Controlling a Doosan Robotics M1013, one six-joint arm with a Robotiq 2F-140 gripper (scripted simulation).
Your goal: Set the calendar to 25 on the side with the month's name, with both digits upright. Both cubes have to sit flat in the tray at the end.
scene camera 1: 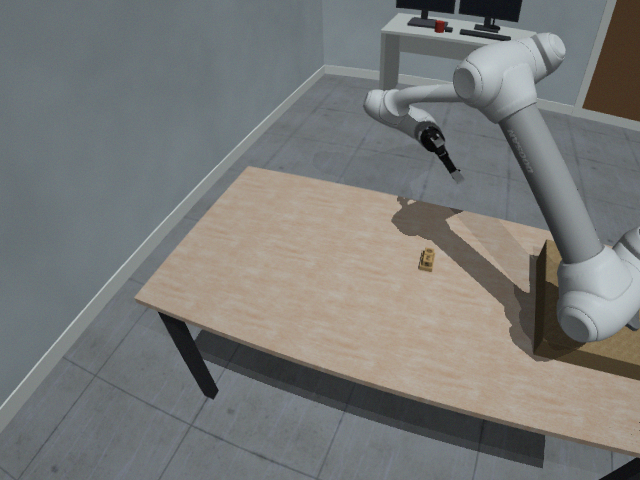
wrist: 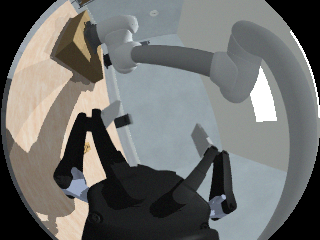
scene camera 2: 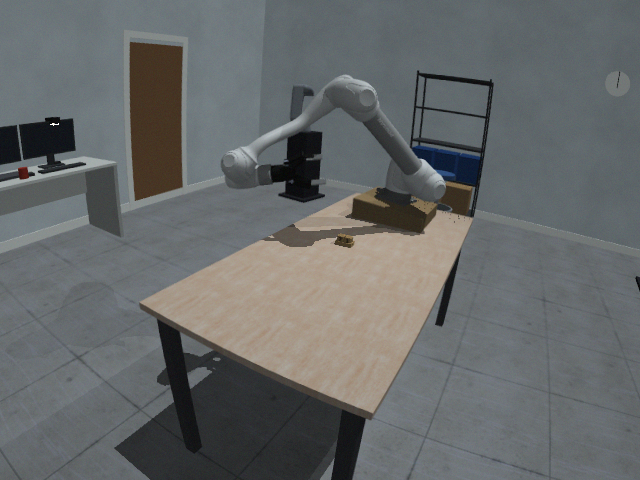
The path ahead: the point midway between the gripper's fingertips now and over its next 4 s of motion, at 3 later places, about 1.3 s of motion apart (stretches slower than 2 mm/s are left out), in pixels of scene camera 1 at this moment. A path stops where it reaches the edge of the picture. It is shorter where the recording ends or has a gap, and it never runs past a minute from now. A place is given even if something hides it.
The gripper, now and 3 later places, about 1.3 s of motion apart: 451, 163; 445, 234; 432, 235; 430, 248
